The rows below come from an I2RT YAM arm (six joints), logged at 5 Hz.
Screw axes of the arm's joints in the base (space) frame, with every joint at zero. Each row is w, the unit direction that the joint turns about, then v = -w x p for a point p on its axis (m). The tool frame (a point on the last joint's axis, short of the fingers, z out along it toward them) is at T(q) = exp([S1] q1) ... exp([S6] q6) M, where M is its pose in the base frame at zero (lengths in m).
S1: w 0 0 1 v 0 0 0
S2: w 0 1 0 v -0.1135 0 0.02
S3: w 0 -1 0 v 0.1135 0 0.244
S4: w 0 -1 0 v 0.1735 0 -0.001
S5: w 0 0 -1 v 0 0.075 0
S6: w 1 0 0 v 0 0.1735 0
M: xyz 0.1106 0 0.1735 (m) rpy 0 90 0 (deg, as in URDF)
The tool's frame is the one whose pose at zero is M.
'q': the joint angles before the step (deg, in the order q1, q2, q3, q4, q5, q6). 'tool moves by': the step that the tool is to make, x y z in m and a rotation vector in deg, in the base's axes. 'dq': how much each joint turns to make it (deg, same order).
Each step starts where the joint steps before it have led.
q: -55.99, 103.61, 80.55, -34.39, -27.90, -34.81
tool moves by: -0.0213, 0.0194, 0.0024, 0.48, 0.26, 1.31
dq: -1.20, -5.58, -5.84, -1.43, -1.36, -2.41
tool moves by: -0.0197, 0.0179, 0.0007, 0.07, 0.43, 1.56
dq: -1.28, -5.01, -5.06, -1.75, -1.14, -3.03
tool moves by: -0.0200, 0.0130, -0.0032, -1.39, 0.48, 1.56
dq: -1.95, -4.23, -4.84, -0.59, -0.69, -4.21
